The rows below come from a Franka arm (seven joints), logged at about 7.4 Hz.
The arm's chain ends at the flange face. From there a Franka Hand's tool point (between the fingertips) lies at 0.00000 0.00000 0.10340 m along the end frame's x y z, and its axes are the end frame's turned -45 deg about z.
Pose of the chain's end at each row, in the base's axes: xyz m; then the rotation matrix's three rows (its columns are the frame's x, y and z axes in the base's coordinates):
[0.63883 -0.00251 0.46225], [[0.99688 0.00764 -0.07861], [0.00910 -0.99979 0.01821], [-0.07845 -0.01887 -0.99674]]
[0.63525 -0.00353 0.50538], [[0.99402 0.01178 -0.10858], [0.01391 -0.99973 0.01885], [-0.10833 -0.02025 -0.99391]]
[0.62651 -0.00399 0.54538], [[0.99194 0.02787 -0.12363], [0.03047 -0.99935 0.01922], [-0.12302 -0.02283 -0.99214]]
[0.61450 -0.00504 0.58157], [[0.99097 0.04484 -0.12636], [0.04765 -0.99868 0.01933], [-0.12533 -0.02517 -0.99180]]
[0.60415 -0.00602 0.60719], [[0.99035 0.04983 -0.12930], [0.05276 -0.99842 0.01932], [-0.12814 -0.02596 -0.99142]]
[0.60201 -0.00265 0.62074], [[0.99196 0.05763 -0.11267], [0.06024 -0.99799 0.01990], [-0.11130 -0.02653 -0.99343]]
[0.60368 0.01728 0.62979], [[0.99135 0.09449 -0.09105], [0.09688 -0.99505 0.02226], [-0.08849 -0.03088 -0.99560]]
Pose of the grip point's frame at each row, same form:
[0.63070 -0.00063 0.35919], [[0.69950 0.71030 -0.07861], [0.71339 -0.70052 0.01821], [-0.04213 -0.06882 -0.99674]]
[0.62402 -0.00158 0.40261], [[0.69455 0.71121 -0.10858], [0.71675 -0.69708 0.01885], [-0.06228 -0.09092 -0.99391]]
[0.61373 -0.00200 0.44279], [[0.68170 0.72111 -0.12363], [0.72819 -0.68510 0.01922], [-0.07085 -0.10313 -0.99214]]
[0.60143 -0.00304 0.47902], [[0.66901 0.73243 -0.12636], [0.73987 -0.67248 0.01933], [-0.07082 -0.10642 -0.99180]]
[0.59078 -0.00402 0.50468], [[0.66505 0.73552 -0.12930], [0.74330 -0.66868 0.01932], [-0.07225 -0.10897 -0.99142]]
[0.59036 -0.00059 0.51802], [[0.66067 0.74217 -0.11267], [0.74828 -0.66309 0.01990], [-0.05994 -0.09746 -0.99343]]
[0.59427 0.01958 0.52684], [[0.63418 0.76780 -0.09105], [0.77211 -0.63510 0.02226], [-0.04074 -0.08441 -0.99560]]

